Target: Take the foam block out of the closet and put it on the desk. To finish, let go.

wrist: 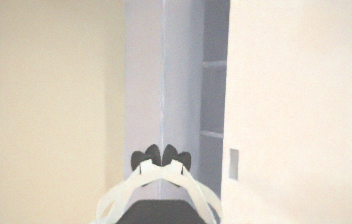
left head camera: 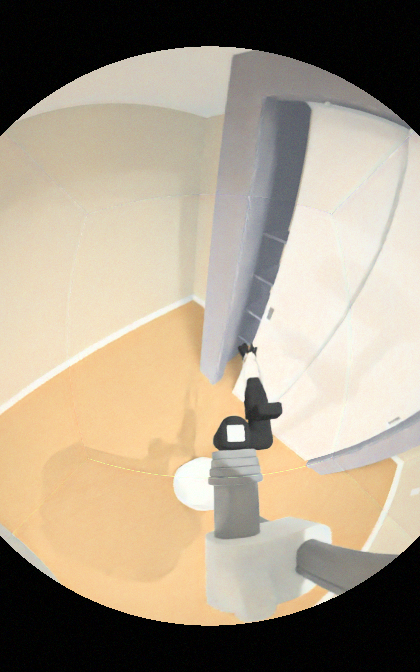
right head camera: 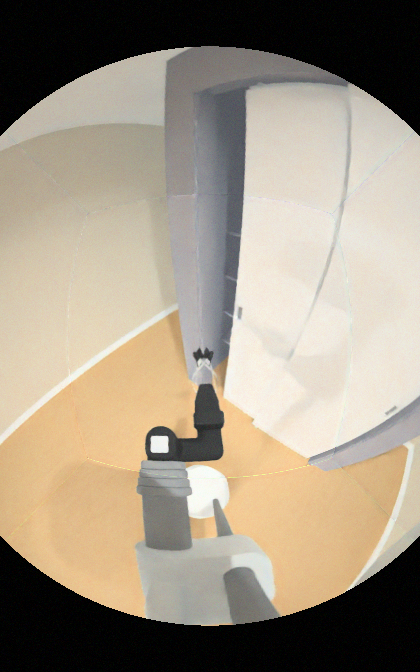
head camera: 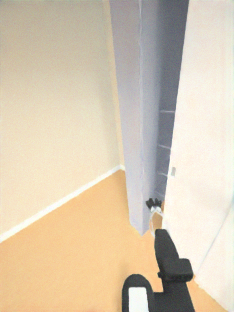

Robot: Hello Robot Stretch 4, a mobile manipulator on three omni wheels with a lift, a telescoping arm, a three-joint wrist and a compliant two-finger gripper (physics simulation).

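Frame: origin at the robot's base, x ahead, y left, z up, level; millimetres.
Where they show: gripper, fingertip midpoint: (wrist: 161,157) (head camera: 152,199).
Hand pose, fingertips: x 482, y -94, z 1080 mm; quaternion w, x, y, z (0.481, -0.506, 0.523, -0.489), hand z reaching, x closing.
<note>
After its pixels a point has its place.
The closet (head camera: 129,100) {x 989, y -41, z 1416 mm} (left head camera: 222,240) (right head camera: 182,240) (wrist: 142,75) {x 989, y -39, z 1210 mm} is a tall lilac-grey frame with a dark narrow opening. Edges of several shelves show inside. A white door (head camera: 200,125) {x 728, y -369, z 1300 mm} (left head camera: 325,250) (right head camera: 275,240) (wrist: 290,90) {x 707, y -389, z 1167 mm} covers much of the front, right of the opening. My gripper (head camera: 154,205) (left head camera: 247,349) (right head camera: 203,356) (wrist: 161,157) {x 482, y -94, z 1080 mm} is shut and empty, its black fingertips close together. In the wrist view it is in front of the closet's left post, left of the opening. The foam block and the desk do not show in these views.
A beige wall (head camera: 55,100) {x 1690, y 785, z 1418 mm} (wrist: 55,100) {x 1847, y 618, z 1077 mm} with a white skirting board stands left of the closet. The door has a small grey recessed handle (head camera: 173,171) {x 812, y -307, z 958 mm} (left head camera: 270,313) (right head camera: 240,313) (wrist: 233,164) {x 814, y -306, z 959 mm} near its left edge. A white round base part (left head camera: 192,485) (right head camera: 207,487) shows on the orange floor (head camera: 75,260) {x 683, y 618, z -28 mm} below the arm.
</note>
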